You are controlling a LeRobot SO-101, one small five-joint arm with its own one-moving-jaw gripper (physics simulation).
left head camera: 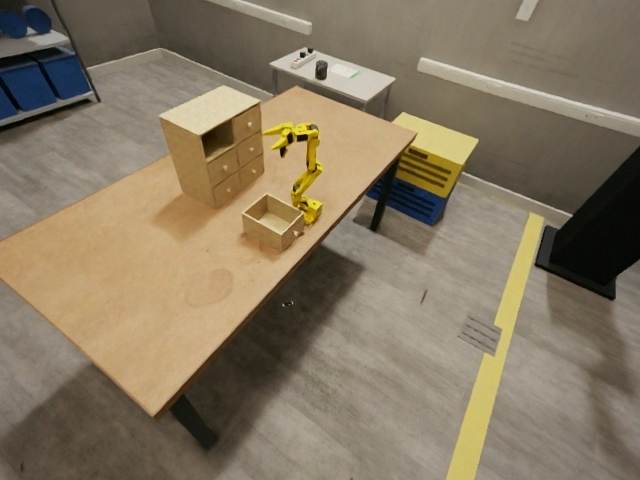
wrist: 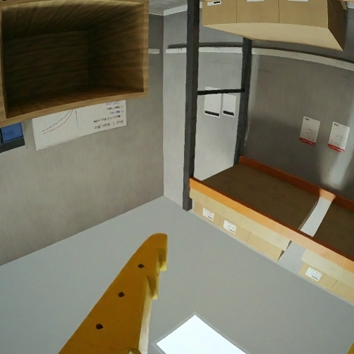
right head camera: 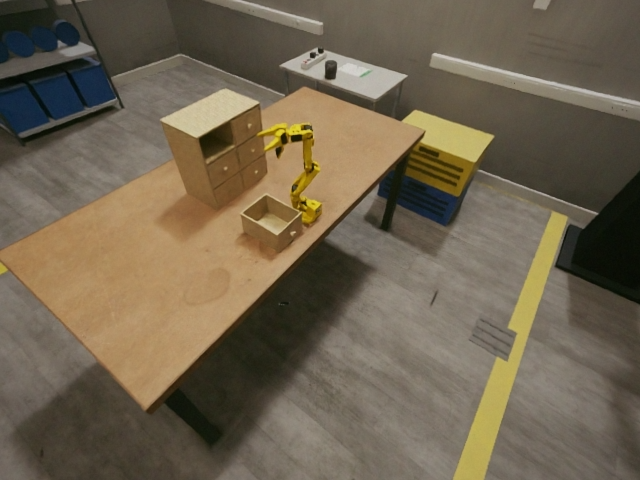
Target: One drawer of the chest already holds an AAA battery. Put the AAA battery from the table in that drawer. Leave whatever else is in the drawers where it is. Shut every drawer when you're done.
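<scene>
The wooden chest (left head camera: 188, 155) (right head camera: 191, 157) has an open top-left slot (left head camera: 217, 140) (right head camera: 216, 143) (wrist: 75, 60); its other drawers look shut. A loose drawer (left head camera: 261, 231) (right head camera: 260, 230) stands upright on the table beside the arm's base, knob toward the front edge. No battery can be made out inside it, and none shows on the table. A tiny dark object (left head camera: 287, 303) (right head camera: 283, 303) with light marks lies on the floor past the table's front edge; too small to name surely. My gripper (left head camera: 268, 141) (right head camera: 262, 142) is open and empty before the chest's right column; the wrist view shows its notched jaw (wrist: 120, 295).
The wooden table (left head camera: 129, 258) (right head camera: 129, 258) carries the chest, drawer and arm. A small white side table (left head camera: 372, 82) (right head camera: 382, 82) stands behind it. Stacked yellow and blue boxes (left head camera: 439, 139) (right head camera: 449, 136) stand at its far end. The loose drawer sits close to the arm's base.
</scene>
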